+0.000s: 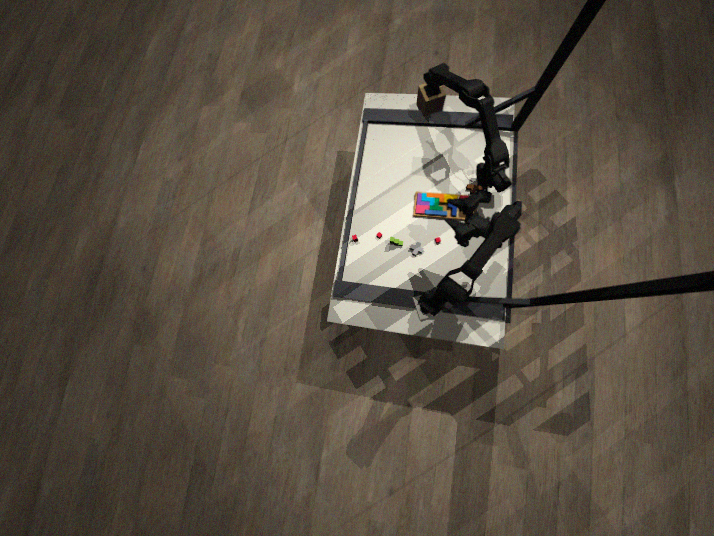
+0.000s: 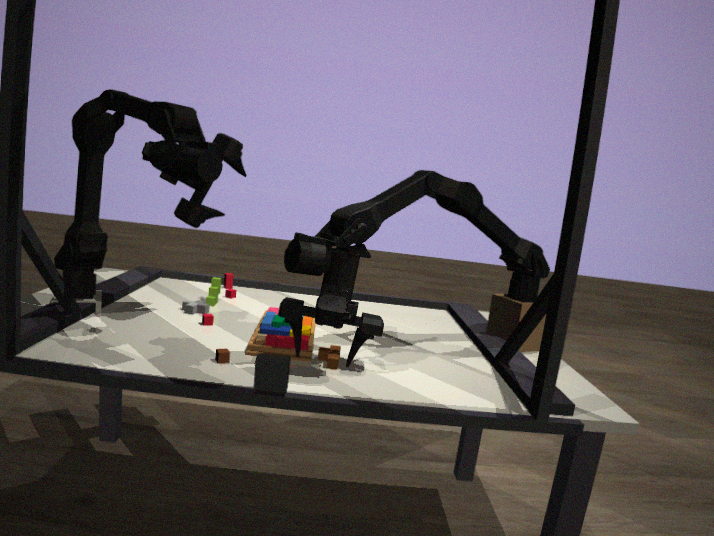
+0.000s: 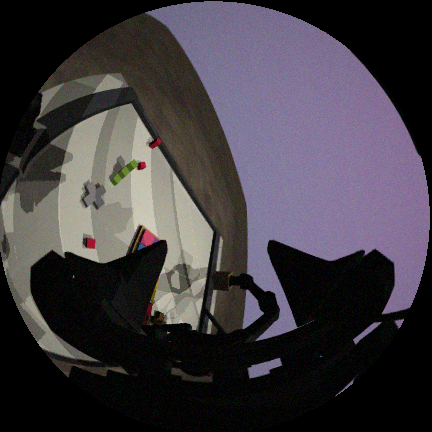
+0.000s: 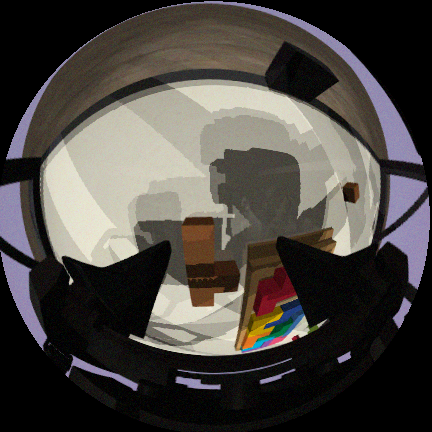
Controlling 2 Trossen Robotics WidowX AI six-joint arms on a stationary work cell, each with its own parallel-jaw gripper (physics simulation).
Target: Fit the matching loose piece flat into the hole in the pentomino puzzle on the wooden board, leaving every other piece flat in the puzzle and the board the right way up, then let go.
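Where they show: left gripper, between the fingertips: [image 1: 446, 209] [image 2: 234, 195] [image 3: 218, 245]; right gripper, between the fingertips: [image 2: 322, 361] [image 3: 150, 325] [image 4: 224, 244]; left arm's base, origin of its link: [image 1: 427, 305] [image 2: 77, 295]; right arm's base, origin of its link: [image 1: 432, 90] [image 2: 522, 298] [image 3: 230, 280].
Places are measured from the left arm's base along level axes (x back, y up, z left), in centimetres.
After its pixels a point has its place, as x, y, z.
The wooden puzzle board [image 1: 429, 217] {-38.1, -2.0, -14.1} [image 2: 250, 347] {-30.8, -1.3, -32.4} [image 4: 287, 246] lies on the table with coloured pieces in it; bare wood shows at its end beside a dark red piece [image 4: 272, 291] {-40.5, 0.0, -33.4}. The hole's shape is partly hidden by a right finger. A loose brown piece [image 1: 474, 187] {-45.0, -0.4, -37.8} [image 2: 332, 358] {-43.1, -0.4, -42.0} [image 4: 198, 245] {-43.8, -0.4, -40.9}, a bar with a side bump, lies on the table beside the board. My right gripper [image 2: 324, 360] {-42.4, -2.0, -39.3} [image 4: 224, 244] {-42.4, -2.0, -39.3} is open, low over the brown piece, one finger close to the board. My left gripper [image 2: 234, 195] {-29.9, 25.3, -13.3} [image 3: 218, 245] {-29.9, 25.3, -13.3} is open and empty, high above the table.
A green piece [image 1: 396, 241] {-30.7, 1.6, 4.2} [image 2: 213, 291] {-30.7, 0.8, 3.1} [image 3: 124, 172] {-30.9, 1.6, 3.6} and a grey plus [image 1: 415, 249] {-25.1, -0.4, -2.9} [image 2: 196, 305] {-25.3, -0.6, -5.2} [image 3: 93, 194] {-25.1, -0.4, -3.8} lie apart from the board. Three red blocks [image 1: 437, 240] {-26.1, -0.4, -13.5} [image 2: 207, 319] {-26.1, -1.0, -14.8} [image 3: 90, 243] {-26.3, -0.4, -14.0} and a brown cube [image 2: 222, 355] {-24.5, -0.9, -37.4} [image 4: 351, 192] {-25.8, -0.8, -36.7} lie around it. A dark block [image 2: 272, 373] {-28.9, 1.2, -51.6} [image 4: 300, 70] is at the table edge.
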